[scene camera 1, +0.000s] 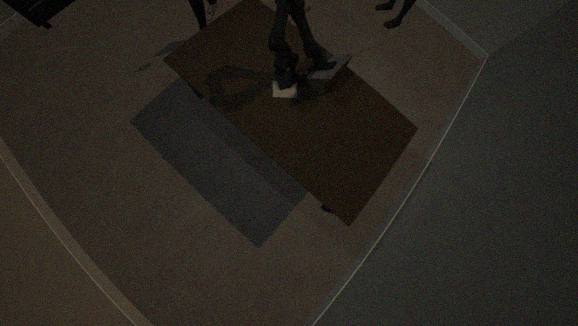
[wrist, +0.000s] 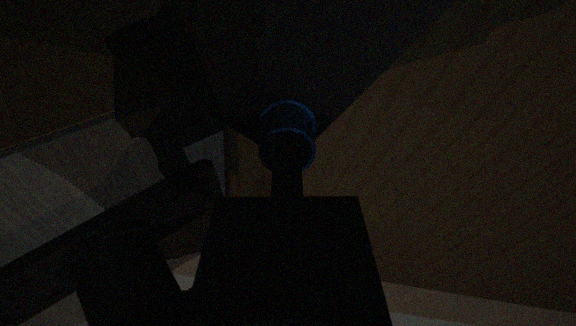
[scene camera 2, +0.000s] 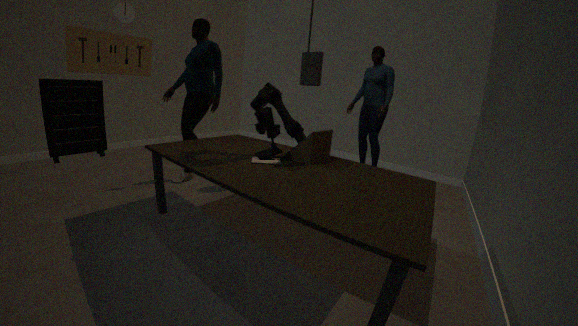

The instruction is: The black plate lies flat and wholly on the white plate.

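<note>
The scene is very dark. The white plate (scene camera 1: 284, 93) (scene camera 2: 263, 160) lies flat on the brown table (scene camera 1: 336, 145) (scene camera 2: 352, 194) near its far side. The black plate (scene camera 2: 268, 152) (scene camera 1: 286, 83) is a dark slab right over the white plate, slightly tilted, and covers most of it. My suction cup (scene camera 2: 273, 144) (wrist: 287, 129) comes straight down from the arm onto the black plate's top and sits against it. In the wrist view the blue-rimmed cup presses on a dark surface that fills the upper frame; a pale corner of the white plate (wrist: 207, 147) shows to the left.
A brown wedge-shaped block (scene camera 1: 330, 69) (scene camera 2: 315, 149) stands just right of the plates, by the arm's base. Two people (scene camera 2: 198, 81) (scene camera 2: 375, 103) stand behind the table. A dark panel (scene camera 2: 311, 68) hangs from the ceiling.
</note>
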